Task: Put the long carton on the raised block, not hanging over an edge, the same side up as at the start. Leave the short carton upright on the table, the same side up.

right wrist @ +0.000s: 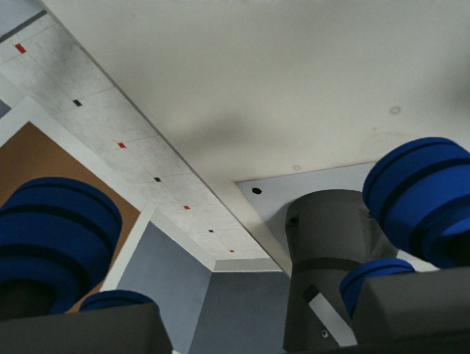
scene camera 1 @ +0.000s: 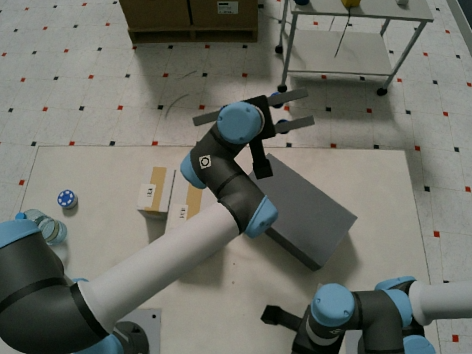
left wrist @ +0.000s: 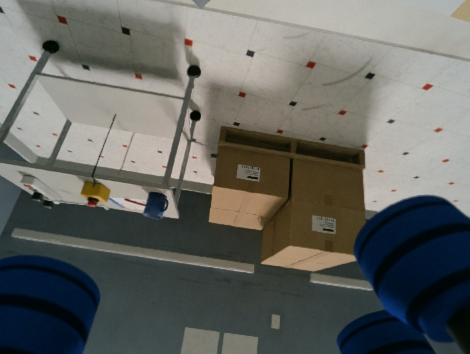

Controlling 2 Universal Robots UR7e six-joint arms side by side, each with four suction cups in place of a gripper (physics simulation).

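Frame: origin at the left arm's base, x ahead, y left, z up, level; metres.
Where they show: left end effector, tool point: (left wrist: 236, 317); right end effector, tool point: (right wrist: 246, 255); left arm's base, origin of the base link: (scene camera 1: 125, 345); right arm's base, origin of the base link: (right wrist: 339, 222).
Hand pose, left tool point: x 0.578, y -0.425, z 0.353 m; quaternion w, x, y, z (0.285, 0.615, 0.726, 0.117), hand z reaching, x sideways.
Each offset is from my left tool point to the top centre of the thing. "pt": to the spot under its first point.
The short carton {dy +0.323, dx -0.086, dz -0.249 m} (scene camera 1: 156, 192), white with a tan tape strip and a label, stands on the table at the left of scene camera 1. The long carton {pt dy +0.244, dx -0.179, dz -0.249 m} (scene camera 1: 178, 214) is beside it on the right, partly hidden under my left arm. The raised block {dy -0.125, dx -0.171, dz -0.233 m} (scene camera 1: 312, 215) is a dark grey slab, set at an angle right of the middle. My left gripper (scene camera 1: 281, 113) (left wrist: 225, 300) is open, its cups bare, tilted sideways beyond the table's far edge and away from both cartons. My right gripper (right wrist: 240, 220) is open, with nothing on its visible cups; in scene camera 1 its cups are hidden.
A clear bottle {dy +0.716, dx -0.208, dz -0.142 m} (scene camera 1: 50, 229) and a blue round object {dy +0.683, dx -0.083, dz -0.323 m} (scene camera 1: 67, 199) are at the table's left. My left forearm (scene camera 1: 165, 265) crosses over the table. Beyond the far edge are a trolley (scene camera 1: 350, 15) (left wrist: 180, 135) and large brown boxes (scene camera 1: 160, 12) (left wrist: 325, 190) on a pallet.
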